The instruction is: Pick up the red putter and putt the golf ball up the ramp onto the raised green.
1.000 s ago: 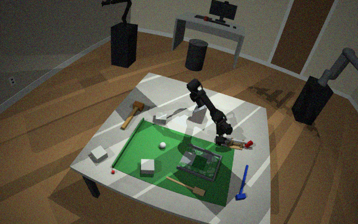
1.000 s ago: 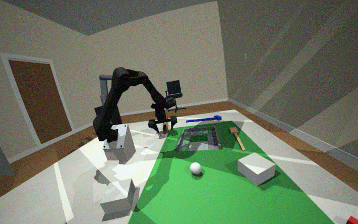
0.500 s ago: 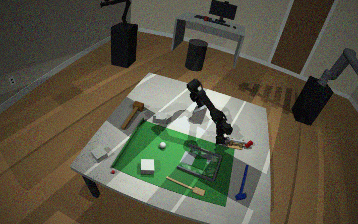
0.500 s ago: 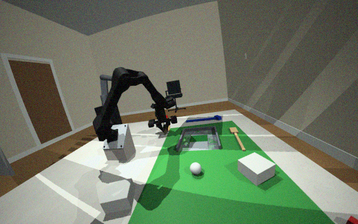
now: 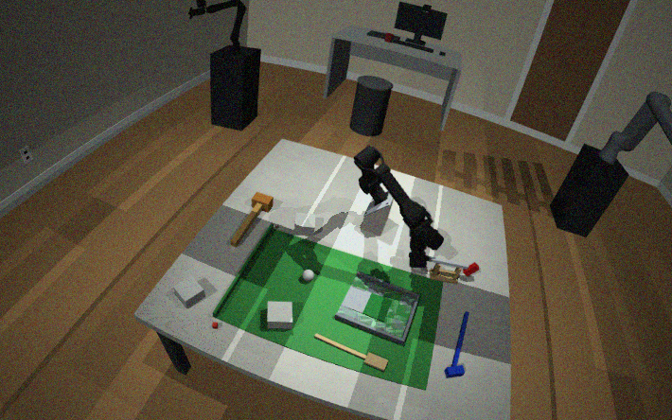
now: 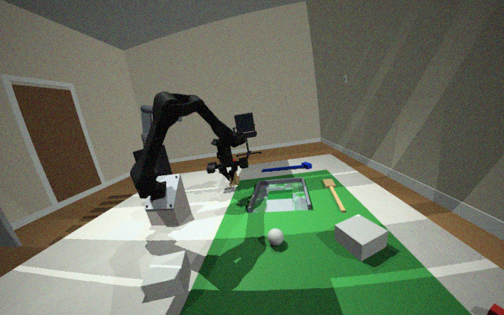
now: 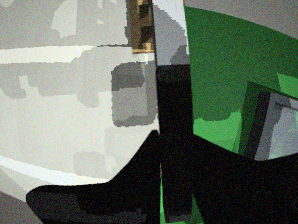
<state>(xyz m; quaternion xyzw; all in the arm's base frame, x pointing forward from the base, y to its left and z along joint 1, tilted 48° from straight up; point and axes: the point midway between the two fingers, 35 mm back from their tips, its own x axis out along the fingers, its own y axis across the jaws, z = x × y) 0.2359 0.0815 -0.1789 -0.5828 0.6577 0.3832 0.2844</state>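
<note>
My gripper tip is 2 cm past the red putter, 11 cm to the right of it and 2 cm below it. From my gripper tip the other things lie so: green mat (24 cm ahead, 25 cm to the right, 6 cm below); then wooden stand (1 cm behind, 13 cm to the left, 2 cm below); then blue putter (30 cm ahead, 22 cm to the left, 5 cm below).
</note>
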